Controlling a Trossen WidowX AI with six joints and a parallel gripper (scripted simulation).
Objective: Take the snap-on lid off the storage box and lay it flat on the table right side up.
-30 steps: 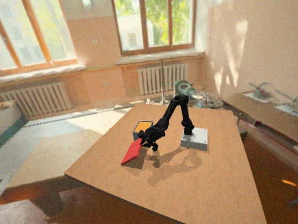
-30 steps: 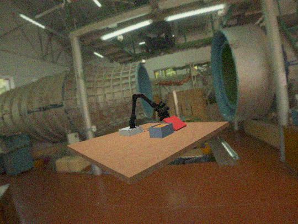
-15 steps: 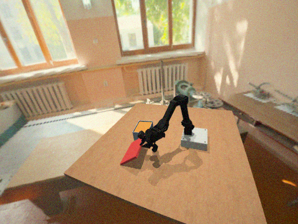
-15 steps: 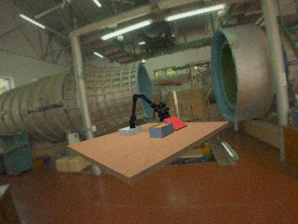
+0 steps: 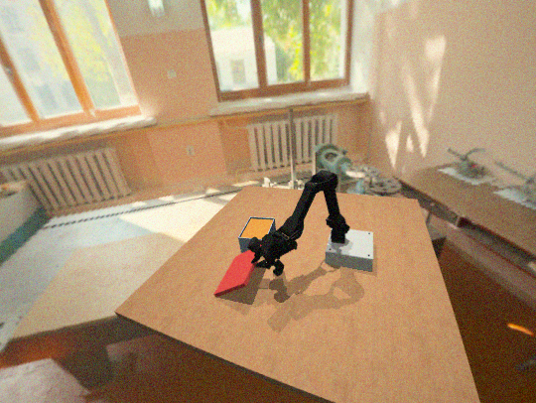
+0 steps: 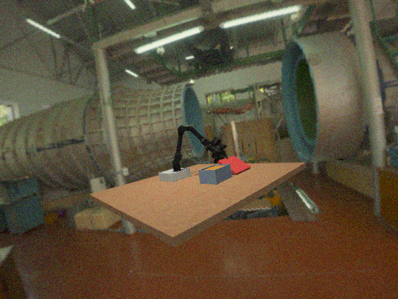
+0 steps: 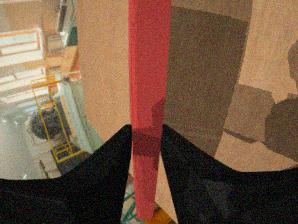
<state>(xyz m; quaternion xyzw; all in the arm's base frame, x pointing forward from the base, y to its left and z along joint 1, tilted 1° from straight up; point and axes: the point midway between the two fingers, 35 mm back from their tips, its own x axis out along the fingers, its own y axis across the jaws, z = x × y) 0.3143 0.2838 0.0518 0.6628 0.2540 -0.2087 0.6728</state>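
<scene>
My gripper tip is now 7 cm short of the red lid and 4 cm above it. Round my gripper tip: storage box (27 cm to the right, 8 cm ahead, 6 cm below).
</scene>
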